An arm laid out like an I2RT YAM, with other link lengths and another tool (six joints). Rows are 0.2 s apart.
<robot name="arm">
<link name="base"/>
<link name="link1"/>
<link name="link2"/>
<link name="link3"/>
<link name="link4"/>
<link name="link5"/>
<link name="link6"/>
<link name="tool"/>
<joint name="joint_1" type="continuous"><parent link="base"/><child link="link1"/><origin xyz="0 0 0.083" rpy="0 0 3.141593"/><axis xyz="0 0 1"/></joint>
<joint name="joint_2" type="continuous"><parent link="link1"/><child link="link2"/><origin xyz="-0.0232 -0.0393 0.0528" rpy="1.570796 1.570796 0"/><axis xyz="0 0 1"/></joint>
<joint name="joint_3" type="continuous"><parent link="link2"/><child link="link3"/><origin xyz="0 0.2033 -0.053" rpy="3.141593 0 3.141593"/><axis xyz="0 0 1"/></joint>
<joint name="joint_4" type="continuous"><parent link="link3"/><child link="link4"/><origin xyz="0.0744 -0.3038 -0.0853" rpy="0 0 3.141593"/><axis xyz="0 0 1"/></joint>
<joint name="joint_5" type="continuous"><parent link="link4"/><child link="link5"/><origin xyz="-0.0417 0.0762 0.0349" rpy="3.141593 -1.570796 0"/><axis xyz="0 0 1"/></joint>
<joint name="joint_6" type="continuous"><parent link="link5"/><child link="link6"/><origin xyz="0 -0.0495 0.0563" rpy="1.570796 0 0"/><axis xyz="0 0 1"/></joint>
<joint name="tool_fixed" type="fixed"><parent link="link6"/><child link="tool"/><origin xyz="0.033 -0.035 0.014" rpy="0 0.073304 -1.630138"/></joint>
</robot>
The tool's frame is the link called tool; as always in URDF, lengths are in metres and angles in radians. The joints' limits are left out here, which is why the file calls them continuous.
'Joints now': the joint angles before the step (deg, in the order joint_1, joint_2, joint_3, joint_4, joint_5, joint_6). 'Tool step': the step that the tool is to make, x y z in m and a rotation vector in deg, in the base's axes. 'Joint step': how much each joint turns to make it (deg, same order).
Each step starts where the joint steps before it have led.
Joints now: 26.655 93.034 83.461 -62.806 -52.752 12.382
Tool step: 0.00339 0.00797 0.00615 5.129 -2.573 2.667
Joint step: 0.000 0.001 -0.001 2.603 -4.109 -2.447
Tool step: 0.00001 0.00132 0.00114 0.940 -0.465 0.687
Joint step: -0.001 -0.001 -0.001 0.174 -0.831 -0.788
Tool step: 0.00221 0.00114 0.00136 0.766 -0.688 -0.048
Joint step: -0.042 0.000 0.001 1.180 -0.349 0.263
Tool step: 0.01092 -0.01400 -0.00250 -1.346 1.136 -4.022
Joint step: -2.077 0.154 0.001 0.939 1.399 2.841
